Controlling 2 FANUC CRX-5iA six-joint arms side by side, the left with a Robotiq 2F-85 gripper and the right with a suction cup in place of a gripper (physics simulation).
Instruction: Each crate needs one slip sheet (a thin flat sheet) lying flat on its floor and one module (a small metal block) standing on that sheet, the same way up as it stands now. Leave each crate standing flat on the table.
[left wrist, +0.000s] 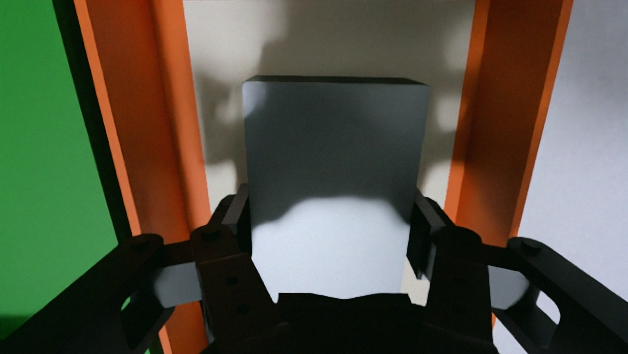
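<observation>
My left gripper (332, 210) is shut on a grey metal module (335, 140), with one finger against each side of it. The module is upright in the grip, inside the outline of an orange crate (132, 100). Beneath it a pale slip sheet (225, 30) lies flat on the crate's floor, between the two side walls. Whether the module's underside touches the sheet is hidden. The module's near end is partly covered by the gripper body. The right arm's suction cup does not show in the left wrist view.
A green crate (45, 150) stands close to the left of the orange crate, with a narrow dark gap between them. The pale table top (590, 150) shows to the right of the orange crate.
</observation>
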